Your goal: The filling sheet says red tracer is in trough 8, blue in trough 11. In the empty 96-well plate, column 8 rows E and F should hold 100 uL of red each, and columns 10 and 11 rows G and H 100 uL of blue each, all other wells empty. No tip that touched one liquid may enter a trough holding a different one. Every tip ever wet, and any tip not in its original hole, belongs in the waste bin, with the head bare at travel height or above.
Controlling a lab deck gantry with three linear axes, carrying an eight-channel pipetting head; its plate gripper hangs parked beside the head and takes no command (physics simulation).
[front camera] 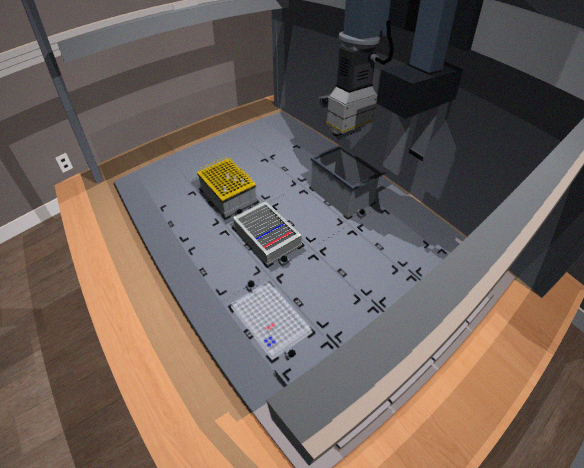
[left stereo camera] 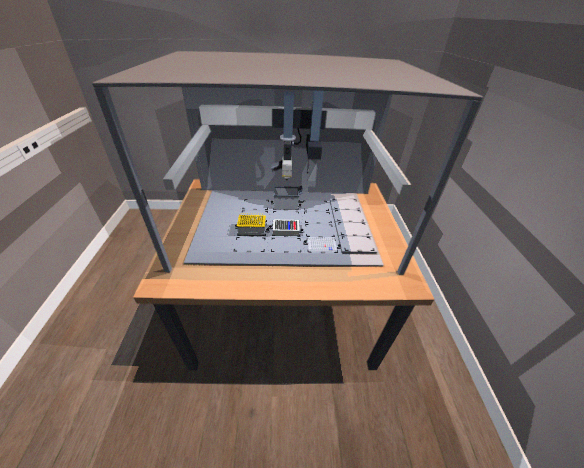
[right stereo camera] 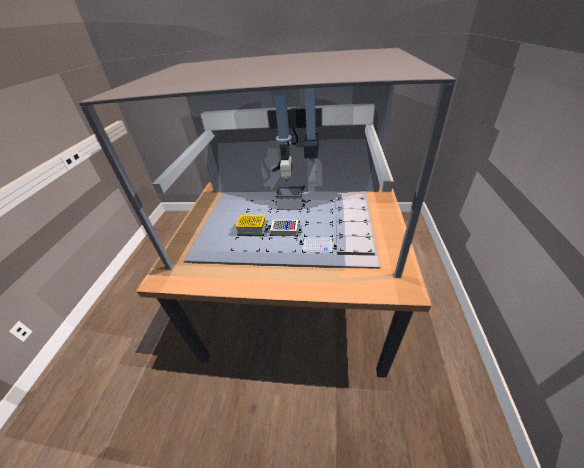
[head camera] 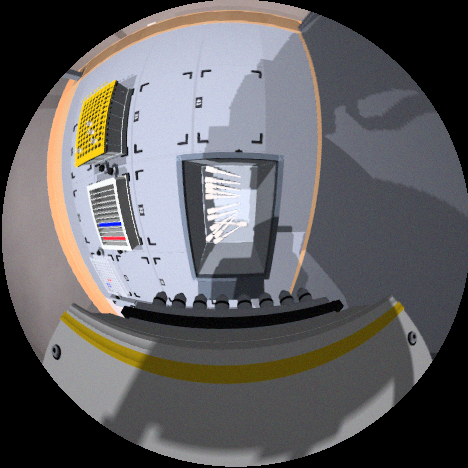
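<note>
The eight-channel head (front camera: 350, 112) (left stereo camera: 286, 169) (right stereo camera: 285, 168) hangs high above the grey waste bin (front camera: 332, 172) (head camera: 230, 157) (right stereo camera: 290, 200). Its nozzles (head camera: 222, 301) show bare, without tips. Several white tips (head camera: 220, 210) lie in the bin. The 96-well plate (front camera: 250, 305) (head camera: 102, 265) has two adjacent red wells (front camera: 270, 326) and a two-by-two block of blue wells (front camera: 269, 342). The trough block (front camera: 267, 230) (head camera: 127, 215) shows a blue trough (head camera: 110, 224) and a red trough (head camera: 113, 238). The parked plate gripper's dark block (front camera: 419, 90) (left stereo camera: 314, 150) hangs beside the head; its fingers cannot be made out.
The yellow tip rack (front camera: 225, 180) (head camera: 95, 122) stands left of the trough block in the left stereo view, with a few pale spots among its holes. Dark clamp knobs (front camera: 284, 259) (front camera: 251, 284) stand beside the labware. Gantry rails run along both sides.
</note>
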